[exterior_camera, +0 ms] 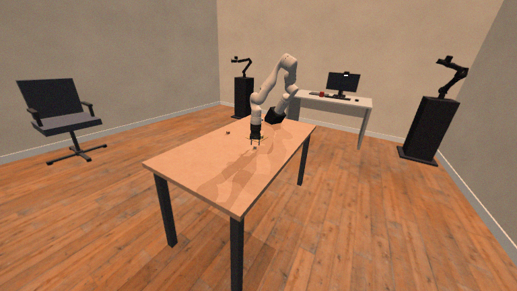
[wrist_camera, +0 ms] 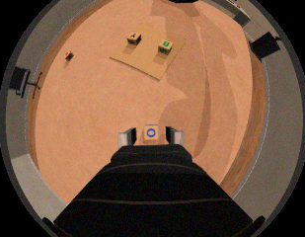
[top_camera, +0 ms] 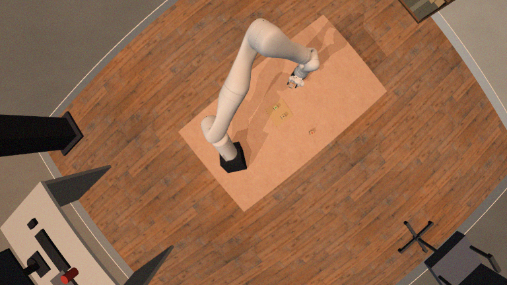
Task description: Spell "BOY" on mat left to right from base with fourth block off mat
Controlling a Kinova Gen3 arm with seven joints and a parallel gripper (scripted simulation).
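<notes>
Right now my hand is 180 mm past the mat, 90 mm to the left of it and 50 mm above it.
</notes>
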